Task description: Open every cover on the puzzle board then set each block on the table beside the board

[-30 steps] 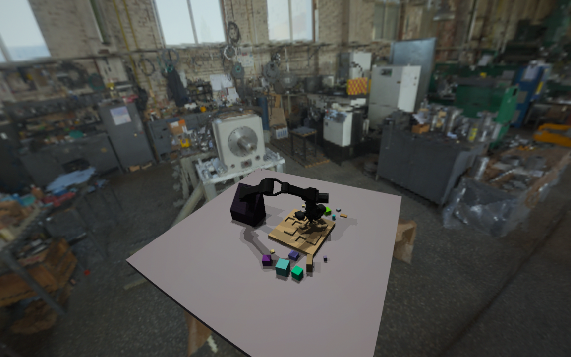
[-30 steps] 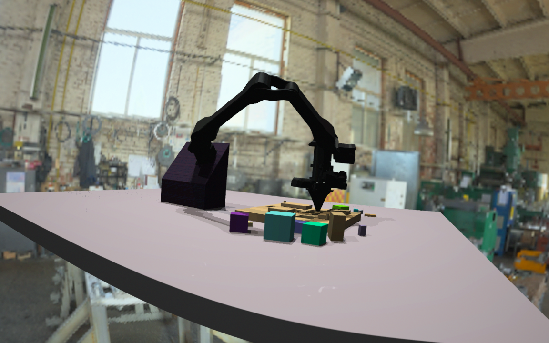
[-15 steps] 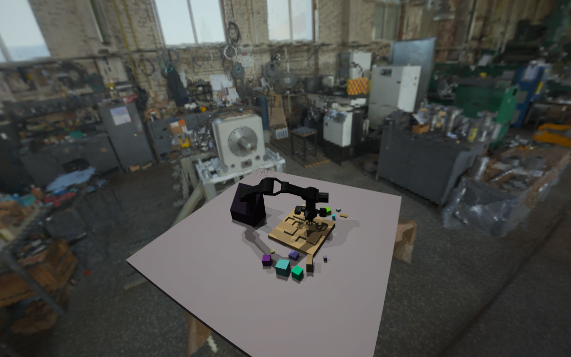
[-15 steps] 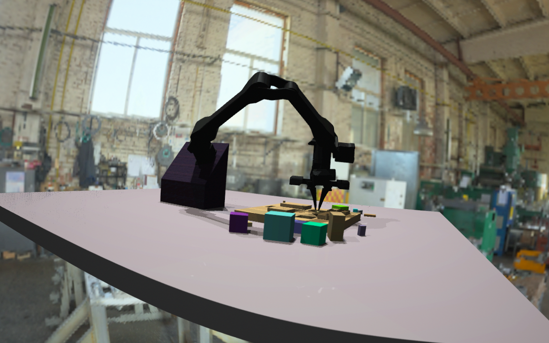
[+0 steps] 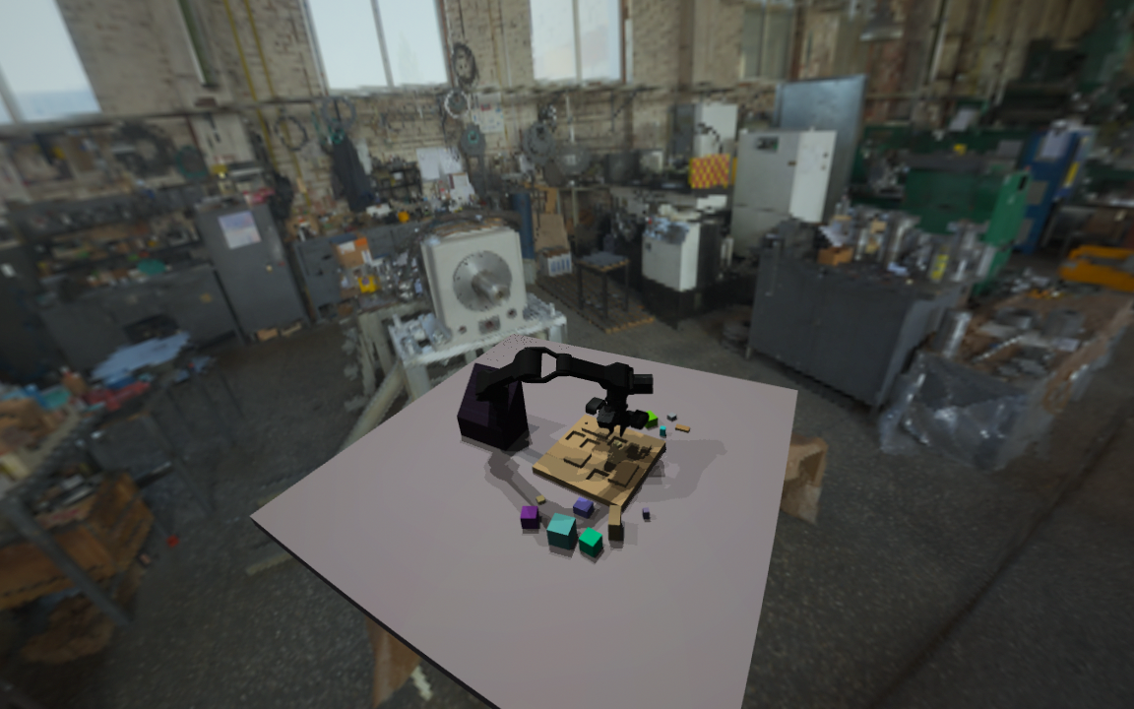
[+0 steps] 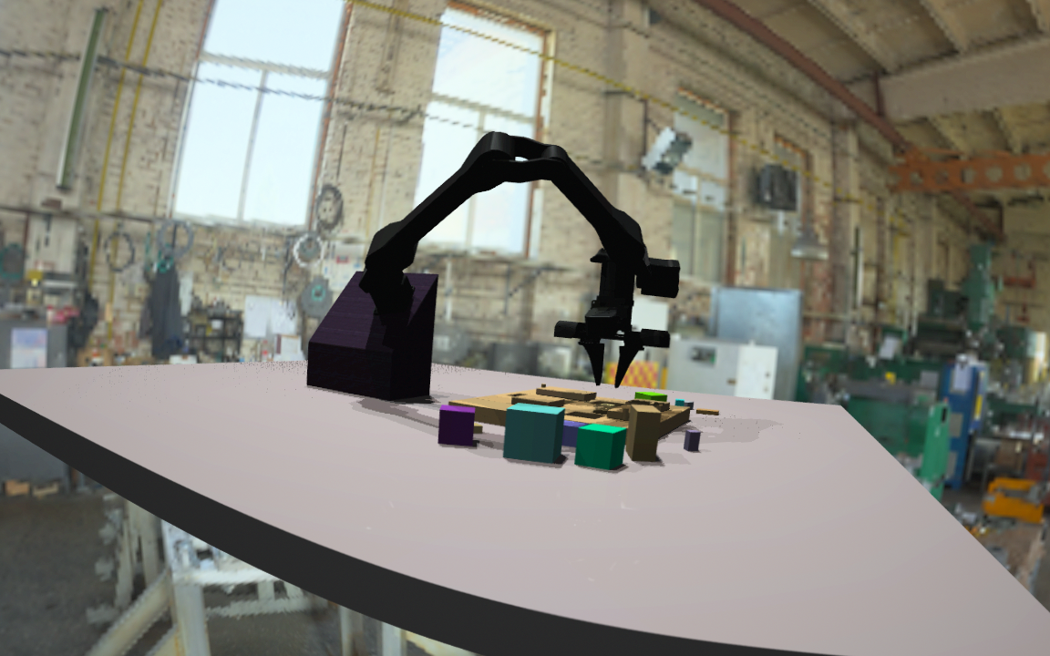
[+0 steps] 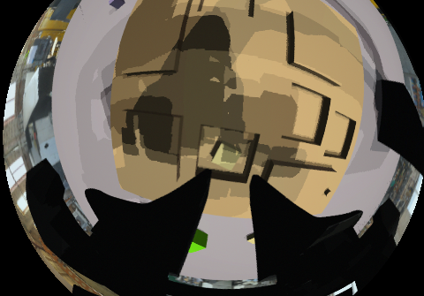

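Now: gripper tip 5 cm to the left of the tan puzzle board, 3 cm above it and 2 cm past it. Round my gripper tip: lime block: 15 cm to the left, 7 cm ahead, 3 cm below; small teal block: 12 cm ahead, 10 cm to the left, 4 cm below; flat orange piece: 18 cm ahead, 15 cm to the left, 5 cm below.
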